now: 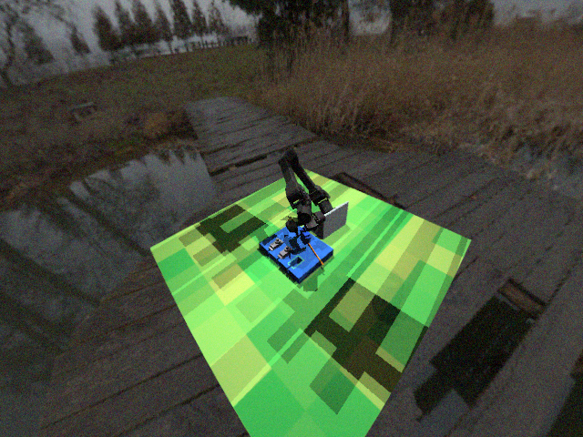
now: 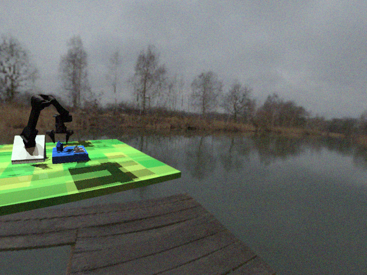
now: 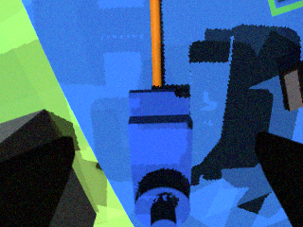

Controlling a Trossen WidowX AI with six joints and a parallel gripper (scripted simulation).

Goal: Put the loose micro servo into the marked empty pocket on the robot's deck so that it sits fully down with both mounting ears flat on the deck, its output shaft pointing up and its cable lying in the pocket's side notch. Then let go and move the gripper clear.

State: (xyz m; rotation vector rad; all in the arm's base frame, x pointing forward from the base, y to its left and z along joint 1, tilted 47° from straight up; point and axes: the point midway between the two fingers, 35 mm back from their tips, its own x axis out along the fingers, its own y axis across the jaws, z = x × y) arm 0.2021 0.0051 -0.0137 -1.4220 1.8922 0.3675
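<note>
Right now my gripper tip is 20 mm short of the blue robot deck, 20 mm to the left of it and 80 mm above it.
</note>
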